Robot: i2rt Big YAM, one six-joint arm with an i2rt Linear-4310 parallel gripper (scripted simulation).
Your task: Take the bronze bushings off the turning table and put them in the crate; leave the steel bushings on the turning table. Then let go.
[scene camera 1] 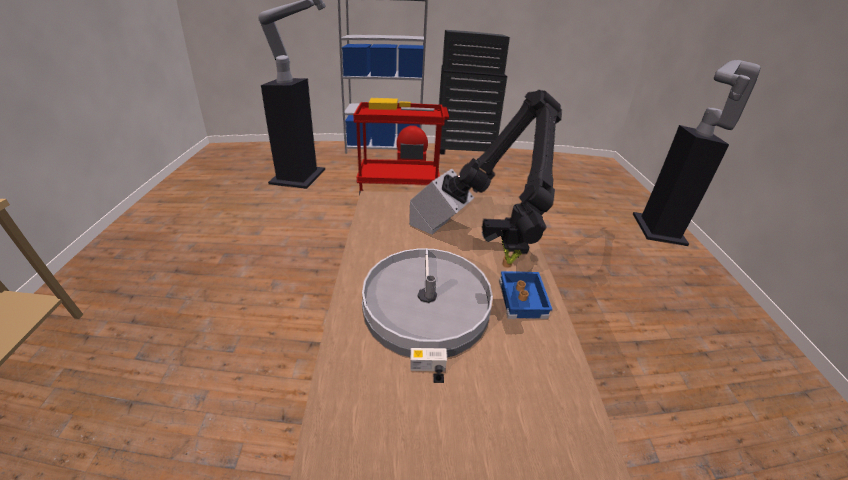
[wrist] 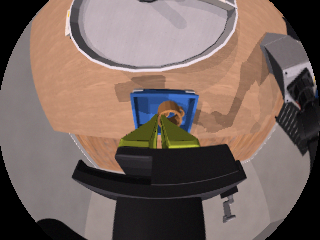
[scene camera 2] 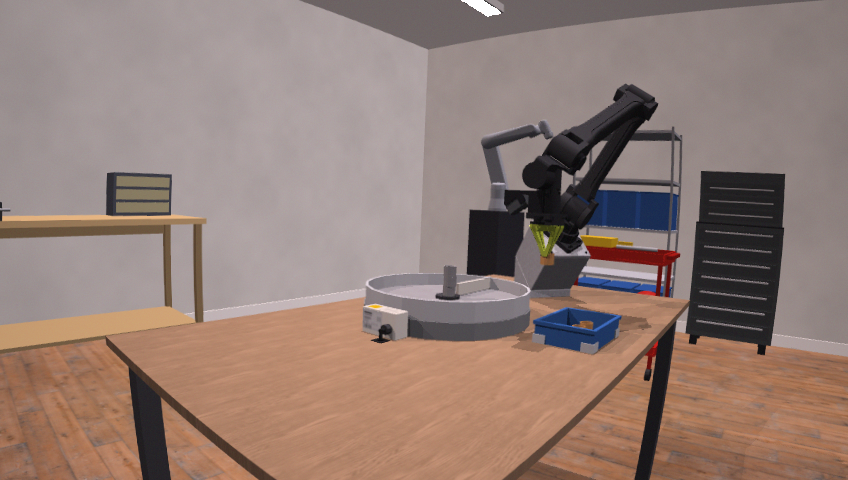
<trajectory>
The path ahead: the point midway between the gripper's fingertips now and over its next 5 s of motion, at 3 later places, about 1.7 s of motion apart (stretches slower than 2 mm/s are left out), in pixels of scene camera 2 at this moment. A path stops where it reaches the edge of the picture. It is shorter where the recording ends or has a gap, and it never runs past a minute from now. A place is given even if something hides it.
The gripper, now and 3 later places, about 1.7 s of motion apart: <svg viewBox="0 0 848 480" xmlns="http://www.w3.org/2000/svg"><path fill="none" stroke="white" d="M545 256L572 291L569 327L569 333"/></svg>
</trajectory>
